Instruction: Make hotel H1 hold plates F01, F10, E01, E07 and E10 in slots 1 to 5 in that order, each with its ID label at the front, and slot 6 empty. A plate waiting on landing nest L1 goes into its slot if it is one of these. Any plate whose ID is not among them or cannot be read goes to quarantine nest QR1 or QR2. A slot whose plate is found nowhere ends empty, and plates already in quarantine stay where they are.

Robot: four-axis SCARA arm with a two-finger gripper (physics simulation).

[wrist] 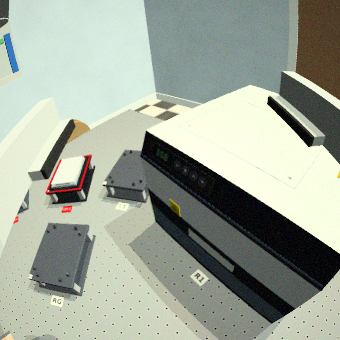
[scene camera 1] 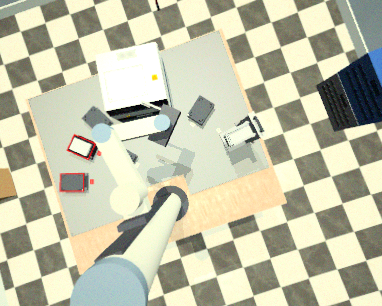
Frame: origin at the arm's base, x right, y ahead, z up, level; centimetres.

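Seen in the pictures: gripper, between the fingertips: (wrist: 169, 92) (scene camera 1: 136, 114).
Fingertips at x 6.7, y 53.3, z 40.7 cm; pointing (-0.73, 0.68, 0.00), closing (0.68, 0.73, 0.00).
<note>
A point is followed by its place in that frame.
My gripper (scene camera 1: 145, 116) (wrist: 169, 92) {z 40.7, x 6.7, y 53.4 cm} is open and empty, high in front of the white instrument; its fingers stand wide apart at both sides of the wrist view. Landing nest L1 (scene camera 1: 95, 116) {z 6.3, x -28.2, y 73.5 cm} (wrist: 129, 172) {z 6.3, x -27.4, y 69.2 cm} is dark grey and bears no plate. Quarantine nest QR1 (scene camera 1: 91, 155) {z 2.1, x -41.5, y 50.0 cm} (wrist: 82, 192) {z 3.7, x -35.1, y 56.3 cm}, red-rimmed, holds a white plate (scene camera 1: 81, 146) {z 7.7, x -42.9, y 56.8 cm} (wrist: 69, 172) {z 7.7, x -41.5, y 56.7 cm}, whose ID cannot be read here. Quarantine nest QR2 (scene camera 1: 73, 182) {z 6.2, x -56.4, y 35.9 cm}, also red-rimmed, looks empty. What looks like hotel H1 (scene camera 1: 254, 129) {z 29.7, x 61.9, y 27.5 cm} stands at the right, a pale plate (scene camera 1: 240, 135) {z 26.2, x 54.8, y 27.1 cm} on top; its lower slots and labels are hidden.
A white instrument (scene camera 1: 132, 75) {z 25.9, x 8.6, y 80.6 cm} (wrist: 235, 135) {z 25.9, x 0.9, y 73.5 cm}, marked R1, stands at the back left, close to my gripper. A dark nest labelled RG (wrist: 62, 255) {z 6.3, x -18.6, y 41.4 cm} is partly under my arm in the scene view. Another dark nest (scene camera 1: 201, 110) {z 6.2, x 41.3, y 52.8 cm} stands between the instrument and the hotel.
</note>
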